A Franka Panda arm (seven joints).
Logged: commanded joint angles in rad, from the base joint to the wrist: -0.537 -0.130 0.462 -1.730 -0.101 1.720 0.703; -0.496 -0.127 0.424 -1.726 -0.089 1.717 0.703; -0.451 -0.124 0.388 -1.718 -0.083 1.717 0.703; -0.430 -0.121 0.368 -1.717 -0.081 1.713 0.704; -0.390 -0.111 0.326 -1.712 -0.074 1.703 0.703; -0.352 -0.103 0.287 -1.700 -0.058 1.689 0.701; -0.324 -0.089 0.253 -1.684 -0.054 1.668 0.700; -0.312 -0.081 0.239 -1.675 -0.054 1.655 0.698; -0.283 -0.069 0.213 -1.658 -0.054 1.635 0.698; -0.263 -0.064 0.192 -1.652 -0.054 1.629 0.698; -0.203 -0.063 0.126 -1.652 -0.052 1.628 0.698; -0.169 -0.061 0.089 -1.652 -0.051 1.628 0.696; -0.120 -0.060 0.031 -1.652 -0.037 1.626 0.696; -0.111 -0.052 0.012 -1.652 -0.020 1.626 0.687; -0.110 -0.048 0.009 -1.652 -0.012 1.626 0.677; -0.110 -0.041 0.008 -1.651 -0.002 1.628 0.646; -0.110 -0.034 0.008 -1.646 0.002 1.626 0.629; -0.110 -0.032 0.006 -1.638 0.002 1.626 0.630
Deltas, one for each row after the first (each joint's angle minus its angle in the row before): 0.041 0.003 -0.038 0.004 0.012 -0.003 0.000; 0.045 0.003 -0.036 0.008 0.006 0.000 0.000; 0.021 0.003 -0.020 0.001 0.002 -0.004 0.001; 0.040 0.010 -0.042 0.005 0.007 -0.010 -0.001; 0.038 0.008 -0.039 0.012 0.016 -0.014 -0.002; 0.028 0.014 -0.034 0.016 0.004 -0.021 -0.001; 0.012 0.008 -0.014 0.009 0.000 -0.013 -0.002; 0.029 0.012 -0.026 0.017 0.000 -0.020 0.000; 0.020 0.005 -0.021 0.006 0.000 -0.006 0.000; 0.060 0.001 -0.066 0.000 0.002 -0.001 0.000; 0.034 0.002 -0.037 0.000 0.001 0.000 -0.002; 0.049 0.001 -0.058 0.000 0.014 -0.002 0.000; 0.009 0.008 -0.019 0.000 0.017 0.000 -0.009; 0.001 0.004 -0.003 0.000 0.008 0.000 -0.010; 0.000 0.007 -0.001 0.001 0.010 0.002 -0.031; 0.000 0.007 0.000 0.005 0.004 -0.002 -0.017; 0.000 0.002 -0.002 0.008 0.000 0.000 0.001
